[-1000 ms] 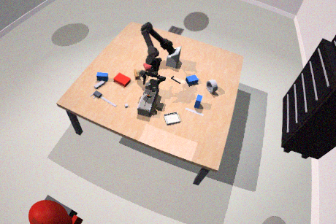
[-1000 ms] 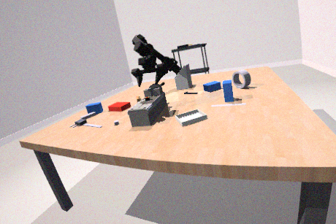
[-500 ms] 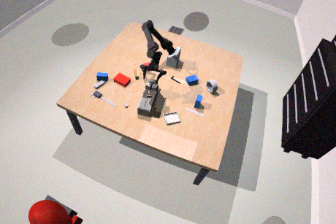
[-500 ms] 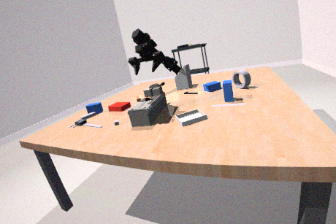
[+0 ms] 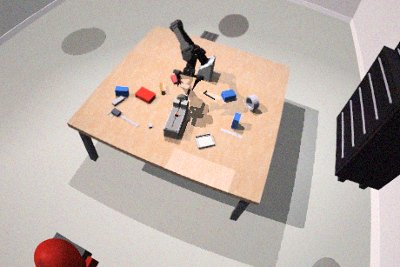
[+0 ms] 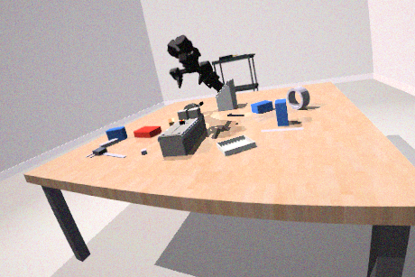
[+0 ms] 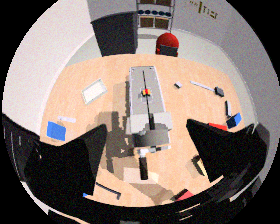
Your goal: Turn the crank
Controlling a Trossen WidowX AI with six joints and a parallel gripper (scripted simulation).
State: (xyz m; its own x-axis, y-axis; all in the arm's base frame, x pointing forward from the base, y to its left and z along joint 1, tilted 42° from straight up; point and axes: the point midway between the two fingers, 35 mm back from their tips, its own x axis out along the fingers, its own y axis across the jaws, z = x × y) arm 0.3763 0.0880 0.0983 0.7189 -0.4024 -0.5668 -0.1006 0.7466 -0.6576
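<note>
Now: the dark crank handle 100 mm below my gripper tip and 70 mm behind it. From my gripper tip the other things lie so: red block (290 mm to the right, 190 mm below); white tray (220 mm to the left, 200 mm below, 180 mm ahead); red pointer (120 mm below, 120 mm ahead).
</note>
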